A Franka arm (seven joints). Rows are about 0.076 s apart.
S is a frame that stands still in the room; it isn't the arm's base.
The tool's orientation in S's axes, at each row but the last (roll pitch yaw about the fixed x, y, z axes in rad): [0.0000, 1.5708, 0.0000]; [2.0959, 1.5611, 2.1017]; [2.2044, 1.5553, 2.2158]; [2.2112, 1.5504, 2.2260]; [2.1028, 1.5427, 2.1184]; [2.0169, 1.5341, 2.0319]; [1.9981, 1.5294, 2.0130]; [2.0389, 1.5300, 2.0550]
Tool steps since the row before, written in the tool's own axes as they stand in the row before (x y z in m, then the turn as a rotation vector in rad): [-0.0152, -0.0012, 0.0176, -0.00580, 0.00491, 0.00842]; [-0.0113, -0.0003, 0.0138, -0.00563, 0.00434, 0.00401]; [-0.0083, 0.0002, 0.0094, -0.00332, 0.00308, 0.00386]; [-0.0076, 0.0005, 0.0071, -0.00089, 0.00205, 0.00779]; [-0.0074, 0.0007, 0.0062, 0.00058, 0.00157, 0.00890]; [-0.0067, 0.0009, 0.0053, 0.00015, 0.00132, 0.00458]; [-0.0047, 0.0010, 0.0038, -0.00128, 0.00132, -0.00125]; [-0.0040, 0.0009, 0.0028, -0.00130, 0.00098, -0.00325]
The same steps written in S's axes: [0.0176, -0.0012, 0.0152, 0.00842, 0.00491, 0.00580]; [0.0139, -0.0003, 0.0112, 0.00401, 0.00432, 0.00565]; [0.0095, 0.0002, 0.0082, 0.00386, 0.00308, 0.00332]; [0.0072, 0.0005, 0.0075, 0.00777, 0.00215, 0.00083]; [0.0063, 0.0006, 0.0073, 0.00887, 0.00172, -0.00067]; [0.0054, 0.0008, 0.0066, 0.00456, 0.00139, -0.00018]; [0.0039, 0.0009, 0.0047, -0.00125, 0.00125, 0.00135]; [0.0029, 0.0008, 0.0040, -0.00324, 0.00088, 0.00139]
